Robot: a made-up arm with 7 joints. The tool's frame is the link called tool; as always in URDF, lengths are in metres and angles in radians. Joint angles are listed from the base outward.
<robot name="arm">
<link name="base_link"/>
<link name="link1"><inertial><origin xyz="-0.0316 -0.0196 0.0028"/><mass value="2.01"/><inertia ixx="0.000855" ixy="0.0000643" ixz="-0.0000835" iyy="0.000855" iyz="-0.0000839" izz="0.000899"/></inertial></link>
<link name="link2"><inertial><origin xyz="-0.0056 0.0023 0.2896"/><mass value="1.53"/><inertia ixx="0.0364" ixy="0" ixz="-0.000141" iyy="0.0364" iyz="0.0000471" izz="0.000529"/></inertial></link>
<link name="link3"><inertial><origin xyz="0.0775 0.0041 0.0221"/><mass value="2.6"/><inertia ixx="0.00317" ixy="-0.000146" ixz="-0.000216" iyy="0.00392" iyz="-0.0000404" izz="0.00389"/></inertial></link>
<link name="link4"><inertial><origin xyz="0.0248 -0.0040 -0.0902"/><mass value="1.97"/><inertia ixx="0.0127" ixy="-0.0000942" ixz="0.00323" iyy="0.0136" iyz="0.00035" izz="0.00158"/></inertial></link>
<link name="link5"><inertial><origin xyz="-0.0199 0.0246 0.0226"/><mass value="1.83"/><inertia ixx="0.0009" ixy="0" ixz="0" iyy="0.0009" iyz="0" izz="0.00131"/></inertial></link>
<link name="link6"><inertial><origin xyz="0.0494 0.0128 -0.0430"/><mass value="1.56"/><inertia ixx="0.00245" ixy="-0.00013" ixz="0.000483" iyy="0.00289" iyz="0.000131" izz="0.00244"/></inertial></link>
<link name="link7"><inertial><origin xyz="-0.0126 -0.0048 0.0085"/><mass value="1.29"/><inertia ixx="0.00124" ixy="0" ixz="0" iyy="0.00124" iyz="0" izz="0.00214"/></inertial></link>
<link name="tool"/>
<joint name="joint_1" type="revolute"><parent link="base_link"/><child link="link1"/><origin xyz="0.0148 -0.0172 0.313"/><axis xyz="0 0 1"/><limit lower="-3.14" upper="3.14"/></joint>
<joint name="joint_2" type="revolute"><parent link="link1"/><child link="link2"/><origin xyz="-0.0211 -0.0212 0.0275"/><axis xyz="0 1 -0.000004"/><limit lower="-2" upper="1.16"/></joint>
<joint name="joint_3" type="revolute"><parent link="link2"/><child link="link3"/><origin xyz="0.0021 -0.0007 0.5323"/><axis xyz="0 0 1"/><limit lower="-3.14" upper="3.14"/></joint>
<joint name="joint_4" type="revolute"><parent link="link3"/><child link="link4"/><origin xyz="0.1 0.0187 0.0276"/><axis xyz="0 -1 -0.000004"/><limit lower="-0.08" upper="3.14"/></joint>
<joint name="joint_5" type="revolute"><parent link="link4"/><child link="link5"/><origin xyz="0.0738 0.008 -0.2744"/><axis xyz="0 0.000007 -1"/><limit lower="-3.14" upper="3.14"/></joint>
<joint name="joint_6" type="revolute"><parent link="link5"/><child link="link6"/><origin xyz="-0.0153 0.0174 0.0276"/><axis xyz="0 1 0.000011"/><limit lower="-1.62" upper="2.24"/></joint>
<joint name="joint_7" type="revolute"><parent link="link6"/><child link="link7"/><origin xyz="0.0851 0.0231 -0.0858"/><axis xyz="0 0.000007 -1"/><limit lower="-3.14" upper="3.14"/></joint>
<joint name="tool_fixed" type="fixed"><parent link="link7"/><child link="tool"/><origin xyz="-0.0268 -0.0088 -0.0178" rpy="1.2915 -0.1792 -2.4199"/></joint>
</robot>
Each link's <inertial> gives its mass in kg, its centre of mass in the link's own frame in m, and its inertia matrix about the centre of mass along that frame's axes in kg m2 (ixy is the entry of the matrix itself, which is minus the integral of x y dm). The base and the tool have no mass. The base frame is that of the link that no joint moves.
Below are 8 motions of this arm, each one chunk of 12 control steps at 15 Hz.
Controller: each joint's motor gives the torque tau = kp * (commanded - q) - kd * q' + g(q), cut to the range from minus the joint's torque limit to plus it. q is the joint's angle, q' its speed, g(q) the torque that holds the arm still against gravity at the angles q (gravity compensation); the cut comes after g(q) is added. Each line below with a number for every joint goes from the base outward.
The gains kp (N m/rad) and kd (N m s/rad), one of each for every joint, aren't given. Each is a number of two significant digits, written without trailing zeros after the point. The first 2 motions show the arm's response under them.
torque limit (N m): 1.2 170 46 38 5.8 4.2 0.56
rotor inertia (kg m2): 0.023 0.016 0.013 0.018 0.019 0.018 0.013
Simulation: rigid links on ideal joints. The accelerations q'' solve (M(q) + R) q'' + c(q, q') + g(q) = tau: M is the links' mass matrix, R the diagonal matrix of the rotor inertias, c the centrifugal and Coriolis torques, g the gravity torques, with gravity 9.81 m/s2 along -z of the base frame. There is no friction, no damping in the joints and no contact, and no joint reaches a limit. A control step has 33 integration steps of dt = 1/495 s. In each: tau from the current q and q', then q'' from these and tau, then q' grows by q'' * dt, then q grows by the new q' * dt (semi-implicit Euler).
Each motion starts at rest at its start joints. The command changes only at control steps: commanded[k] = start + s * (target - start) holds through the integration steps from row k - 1 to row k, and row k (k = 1, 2, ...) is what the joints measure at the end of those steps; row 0 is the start. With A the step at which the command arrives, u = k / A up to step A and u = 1 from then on. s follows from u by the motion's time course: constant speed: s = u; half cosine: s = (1 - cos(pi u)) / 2; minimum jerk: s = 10 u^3 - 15 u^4 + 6 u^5; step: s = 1 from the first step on.
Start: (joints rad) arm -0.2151 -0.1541 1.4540 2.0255 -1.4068 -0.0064 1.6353
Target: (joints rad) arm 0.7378 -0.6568 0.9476 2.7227 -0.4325 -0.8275 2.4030
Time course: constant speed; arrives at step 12
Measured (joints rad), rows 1 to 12:
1: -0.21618 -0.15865 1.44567 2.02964 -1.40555 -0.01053 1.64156
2: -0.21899 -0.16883 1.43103 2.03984 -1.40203 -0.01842 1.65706
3: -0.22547 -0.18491 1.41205 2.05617 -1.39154 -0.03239 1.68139
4: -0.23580 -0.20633 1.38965 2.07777 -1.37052 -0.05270 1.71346
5: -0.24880 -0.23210 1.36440 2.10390 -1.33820 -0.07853 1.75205
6: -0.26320 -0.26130 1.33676 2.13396 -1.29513 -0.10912 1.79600
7: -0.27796 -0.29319 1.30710 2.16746 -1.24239 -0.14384 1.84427
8: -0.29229 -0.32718 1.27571 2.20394 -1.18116 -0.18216 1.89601
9: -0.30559 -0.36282 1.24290 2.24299 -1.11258 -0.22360 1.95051
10: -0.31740 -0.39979 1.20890 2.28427 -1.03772 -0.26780 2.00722
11: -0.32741 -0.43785 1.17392 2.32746 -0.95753 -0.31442 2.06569
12: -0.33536 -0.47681 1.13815 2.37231 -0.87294 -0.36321 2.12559
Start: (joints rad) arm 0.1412 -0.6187 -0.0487 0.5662 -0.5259 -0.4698 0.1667
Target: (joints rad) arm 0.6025 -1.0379 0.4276 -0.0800 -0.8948 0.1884 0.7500
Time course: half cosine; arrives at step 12
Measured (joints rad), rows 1 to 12:
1: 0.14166 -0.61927 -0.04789 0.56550 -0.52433 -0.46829 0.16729
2: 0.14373 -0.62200 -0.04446 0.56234 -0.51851 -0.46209 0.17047
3: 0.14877 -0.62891 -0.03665 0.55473 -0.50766 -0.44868 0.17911
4: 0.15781 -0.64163 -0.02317 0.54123 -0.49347 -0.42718 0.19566
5: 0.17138 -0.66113 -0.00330 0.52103 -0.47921 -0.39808 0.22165
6: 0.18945 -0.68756 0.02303 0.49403 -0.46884 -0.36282 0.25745
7: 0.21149 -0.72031 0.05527 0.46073 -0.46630 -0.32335 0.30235
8: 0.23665 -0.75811 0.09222 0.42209 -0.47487 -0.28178 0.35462
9: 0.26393 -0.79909 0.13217 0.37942 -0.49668 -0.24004 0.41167
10: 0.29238 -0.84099 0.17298 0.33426 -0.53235 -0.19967 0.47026
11: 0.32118 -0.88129 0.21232 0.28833 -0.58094 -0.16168 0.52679
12: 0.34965 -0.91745 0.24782 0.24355 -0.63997 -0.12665 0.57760
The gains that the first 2 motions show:
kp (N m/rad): 8.7 120 50 21 0.96 1.8 0.9
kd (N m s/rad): 4 36 21 11 0.31 0.88 0.29
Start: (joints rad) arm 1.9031 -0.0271 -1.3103 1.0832 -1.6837 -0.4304 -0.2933
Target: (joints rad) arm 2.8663 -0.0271 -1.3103 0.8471 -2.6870 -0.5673 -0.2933
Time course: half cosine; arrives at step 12
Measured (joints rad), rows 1 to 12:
1: 1.90393 -0.02728 -1.31055 1.08295 -1.68465 -0.43024 -0.29324
2: 1.90750 -0.02795 -1.31142 1.08186 -1.68961 -0.42982 -0.29297
3: 1.91600 -0.02927 -1.31303 1.07922 -1.70312 -0.42936 -0.29235
4: 1.93146 -0.03123 -1.31533 1.07447 -1.72967 -0.42931 -0.29133
5: 1.95427 -0.03334 -1.31783 1.06718 -1.77207 -0.43060 -0.29011
6: 1.98438 -0.03525 -1.31998 1.05712 -1.83150 -0.43370 -0.28885
7: 2.02193 -0.03676 -1.32183 1.04436 -1.90740 -0.43864 -0.28766
8: 2.06732 -0.03791 -1.32343 1.02924 -1.99789 -0.44511 -0.28655
9: 2.12083 -0.03876 -1.32480 1.01240 -2.09953 -0.45281 -0.28553
10: 2.18255 -0.03936 -1.32601 0.99472 -2.20741 -0.46141 -0.28465
11: 2.25199 -0.03971 -1.32693 0.97726 -2.31544 -0.47045 -0.28403
12: 2.32474 -0.03901 -1.32651 0.96119 -2.41472 -0.48003 -0.28438

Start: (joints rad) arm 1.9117 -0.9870 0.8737 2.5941 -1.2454 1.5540 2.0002
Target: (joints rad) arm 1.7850 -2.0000 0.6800 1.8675 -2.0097 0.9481 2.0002
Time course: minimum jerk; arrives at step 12
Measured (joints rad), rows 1 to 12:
1: 1.91172 -0.98738 0.87334 2.59342 -1.24609 1.55404 2.00027
2: 1.91175 -0.99024 0.87099 2.58878 -1.25127 1.55442 2.00069
3: 1.91151 -0.99961 0.86480 2.57588 -1.26755 1.55582 2.00160
4: 1.91040 -1.02041 0.85367 2.55139 -1.30092 1.55793 2.00285
5: 1.90782 -1.05716 0.83753 2.51406 -1.35313 1.55835 2.00416
6: 1.90358 -1.11276 0.81743 2.46519 -1.42062 1.55254 2.00537
7: 1.89804 -1.18767 0.79537 2.40850 -1.49713 1.53511 2.00657
8: 1.89193 -1.27955 0.77385 2.34936 -1.57795 1.50231 2.00804
9: 1.88602 -1.38340 0.75536 2.29362 -1.66215 1.45427 2.01000
10: 1.88086 -1.49222 0.74178 2.24622 -1.75138 1.39542 2.01238
11: 1.87669 -1.59835 0.73387 2.20995 -1.84661 1.33283 2.01476
12: 1.87340 -1.69530 0.73090 2.18441 -1.94602 1.27364 2.01655

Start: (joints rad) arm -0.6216 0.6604 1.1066 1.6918 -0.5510 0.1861 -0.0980
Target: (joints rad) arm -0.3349 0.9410 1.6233 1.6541 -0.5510 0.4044 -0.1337
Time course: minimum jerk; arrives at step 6
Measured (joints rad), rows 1 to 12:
1: -0.62202 0.66171 1.10947 1.69196 -0.55096 0.18664 -0.09829
2: -0.62398 0.66969 1.12594 1.69284 -0.55025 0.18939 -0.10000
3: -0.62675 0.68951 1.16312 1.69425 -0.54701 0.19508 -0.10389
4: -0.62784 0.72147 1.21739 1.69481 -0.54046 0.20475 -0.10941
5: -0.62478 0.75996 1.27587 1.69370 -0.53240 0.21878 -0.11499
6: -0.61714 0.79724 1.32633 1.69118 -0.52560 0.23620 -0.11942
7: -0.60648 0.82982 1.36759 1.68788 -0.52216 0.25645 -0.12283
8: -0.59391 0.85698 1.40187 1.68440 -0.52248 0.27757 -0.12555
9: -0.57979 0.87887 1.43088 1.68116 -0.52568 0.29753 -0.12780
10: -0.56426 0.89603 1.45582 1.67831 -0.53040 0.31515 -0.12969
11: -0.54755 0.90911 1.47754 1.67576 -0.53549 0.33019 -0.13124
12: -0.52991 0.91880 1.49663 1.67347 -0.54022 0.34276 -0.13243

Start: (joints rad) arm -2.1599 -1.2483 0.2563 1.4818 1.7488 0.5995 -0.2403
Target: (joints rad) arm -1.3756 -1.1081 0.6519 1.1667 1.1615 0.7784 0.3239
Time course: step
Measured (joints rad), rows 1 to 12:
1: -2.13351 -1.23648 0.30912 1.46601 1.72907 0.57924 -0.18670
2: -2.09895 -1.21708 0.36266 1.43545 1.65142 0.60153 -0.09186
3: -2.06395 -1.19513 0.40745 1.40293 1.55504 0.63249 -0.00297
4: -2.02988 -1.17411 0.44446 1.37130 1.46304 0.66057 0.06922
5: -1.99702 -1.15584 0.47518 1.34189 1.38425 0.68381 0.12521
6: -1.96520 -1.14101 0.50098 1.31551 1.32020 0.70285 0.16817
7: -1.93407 -1.12964 0.52296 1.29246 1.26954 0.71869 0.20123
8: -1.90322 -1.12135 0.54192 1.27272 1.23012 0.73216 0.22691
9: -1.87222 -1.11561 0.55843 1.25602 1.19984 0.74380 0.24704
10: -1.84070 -1.11188 0.57288 1.24201 1.17691 0.75395 0.26295
11: -1.80832 -1.10962 0.58555 1.23031 1.15983 0.76282 0.27562
12: -1.77480 -1.10841 0.59665 1.22054 1.14740 0.77054 0.28576

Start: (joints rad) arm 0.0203 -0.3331 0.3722 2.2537 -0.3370 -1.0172 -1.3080
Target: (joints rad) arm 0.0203 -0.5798 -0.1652 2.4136 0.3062 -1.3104 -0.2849
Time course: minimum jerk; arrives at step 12
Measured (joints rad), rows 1 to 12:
1: 0.02010 -0.33322 0.37181 2.25368 -0.33689 -1.01727 -1.30747
2: 0.01883 -0.33407 0.36912 2.25361 -0.33604 -1.01782 -1.30345
3: 0.01553 -0.33670 0.36143 2.25361 -0.33324 -1.01953 -1.29048
4: 0.00982 -0.34222 0.34636 2.25406 -0.32672 -1.02328 -1.26253
5: 0.00203 -0.35154 0.32253 2.25547 -0.31432 -1.02987 -1.21520
6: -0.00683 -0.36510 0.28990 2.25838 -0.29382 -1.03986 -1.14698
7: -0.01529 -0.38280 0.24980 2.26328 -0.26336 -1.05336 -1.05980
8: -0.02182 -0.40400 0.20475 2.27047 -0.22194 -1.07003 -0.95887
9: -0.02516 -0.42764 0.15797 2.28006 -0.16971 -1.08910 -0.85176
10: -0.02469 -0.45241 0.11281 2.29190 -0.10821 -1.10956 -0.74709
11: -0.02054 -0.47689 0.07203 2.30552 -0.04030 -1.13032 -0.65272
12: -0.01361 -0.49981 0.03699 2.32018 0.03033 -1.15047 -0.57368

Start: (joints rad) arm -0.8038 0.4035 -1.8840 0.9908 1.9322 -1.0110 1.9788
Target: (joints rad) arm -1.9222 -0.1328 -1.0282 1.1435 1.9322 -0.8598 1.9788
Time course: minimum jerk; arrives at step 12
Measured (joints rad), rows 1 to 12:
1: -0.80389 0.40314 -1.88332 0.99092 1.93239 -1.01132 1.97888
2: -0.80460 0.40062 -1.87863 0.99171 1.93345 -1.01334 1.97937
3: -0.80735 0.39315 -1.86528 0.99393 1.93525 -1.01801 1.98052
4: -0.81259 0.37760 -1.83960 0.99794 1.93657 -1.02411 1.98217
5: -0.81948 0.35147 -1.79990 1.00374 1.93618 -1.02848 1.98382
6: -0.82796 0.31425 -1.74629 1.01132 1.93340 -1.02815 1.98483
7: -0.83979 0.26766 -1.68083 1.02043 1.92747 -1.02140 1.98465
8: -0.85724 0.21500 -1.60745 1.03061 1.91803 -1.00778 1.98301
9: -0.88223 0.16047 -1.53139 1.04137 1.90561 -0.98828 1.98000
10: -0.91610 0.10840 -1.45815 1.05226 1.89149 -0.96531 1.97614
11: -0.95985 0.06238 -1.39218 1.06294 1.87692 -0.94195 1.97213
12: -1.01433 0.02442 -1.33554 1.07305 1.86268 -0.92067 1.96860

